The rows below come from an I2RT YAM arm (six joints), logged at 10 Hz.
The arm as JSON. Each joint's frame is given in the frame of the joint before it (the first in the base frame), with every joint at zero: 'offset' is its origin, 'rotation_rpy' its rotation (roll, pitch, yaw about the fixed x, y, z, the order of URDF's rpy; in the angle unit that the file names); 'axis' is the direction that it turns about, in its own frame. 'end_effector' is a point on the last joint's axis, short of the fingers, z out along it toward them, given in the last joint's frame.
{
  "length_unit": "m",
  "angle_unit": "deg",
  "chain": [
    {
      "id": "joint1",
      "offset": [
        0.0,
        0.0,
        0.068
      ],
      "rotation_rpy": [
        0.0,
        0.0,
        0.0
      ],
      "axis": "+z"
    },
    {
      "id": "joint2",
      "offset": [
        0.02,
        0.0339,
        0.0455
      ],
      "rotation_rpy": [
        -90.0,
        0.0,
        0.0
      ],
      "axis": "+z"
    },
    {
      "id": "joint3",
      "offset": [
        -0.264,
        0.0,
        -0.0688
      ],
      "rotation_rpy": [
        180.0,
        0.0,
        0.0
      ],
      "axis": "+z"
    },
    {
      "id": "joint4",
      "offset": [
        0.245,
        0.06,
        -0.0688
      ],
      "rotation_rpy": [
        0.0,
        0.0,
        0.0
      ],
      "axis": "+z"
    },
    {
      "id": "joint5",
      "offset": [
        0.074,
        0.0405,
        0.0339
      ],
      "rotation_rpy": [
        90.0,
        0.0,
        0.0
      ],
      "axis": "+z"
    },
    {
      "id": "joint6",
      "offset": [
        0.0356,
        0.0,
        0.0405
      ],
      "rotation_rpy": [
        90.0,
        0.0,
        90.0
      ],
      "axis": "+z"
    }
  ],
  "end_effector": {
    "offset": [
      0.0,
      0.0,
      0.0
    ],
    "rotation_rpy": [
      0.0,
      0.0,
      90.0
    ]
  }
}
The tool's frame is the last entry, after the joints.
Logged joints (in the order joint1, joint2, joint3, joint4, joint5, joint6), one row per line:
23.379 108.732 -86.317 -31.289 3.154 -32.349
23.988 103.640 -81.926 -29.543 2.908 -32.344
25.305 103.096 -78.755 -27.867 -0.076 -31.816
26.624 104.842 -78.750 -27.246 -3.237 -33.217
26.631 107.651 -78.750 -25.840 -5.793 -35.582
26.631 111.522 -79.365 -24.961 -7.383 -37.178
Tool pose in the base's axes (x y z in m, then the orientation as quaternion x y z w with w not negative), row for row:
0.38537 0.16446 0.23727 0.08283 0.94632 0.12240 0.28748
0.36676 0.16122 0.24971 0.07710 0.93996 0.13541 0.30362
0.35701 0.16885 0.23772 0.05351 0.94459 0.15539 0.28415
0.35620 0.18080 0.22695 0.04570 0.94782 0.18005 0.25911
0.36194 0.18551 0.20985 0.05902 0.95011 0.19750 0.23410
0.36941 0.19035 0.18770 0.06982 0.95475 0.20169 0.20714
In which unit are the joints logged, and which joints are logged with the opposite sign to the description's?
The joints are logged in degrees. Opposite sign: joint3, joint6.
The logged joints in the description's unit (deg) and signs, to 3 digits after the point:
23.379 108.732 86.317 -31.289 3.154 32.349
23.988 103.640 81.926 -29.543 2.908 32.344
25.305 103.096 78.755 -27.867 -0.076 31.816
26.624 104.842 78.750 -27.246 -3.237 33.217
26.631 107.651 78.750 -25.840 -5.793 35.582
26.631 111.522 79.365 -24.961 -7.383 37.178

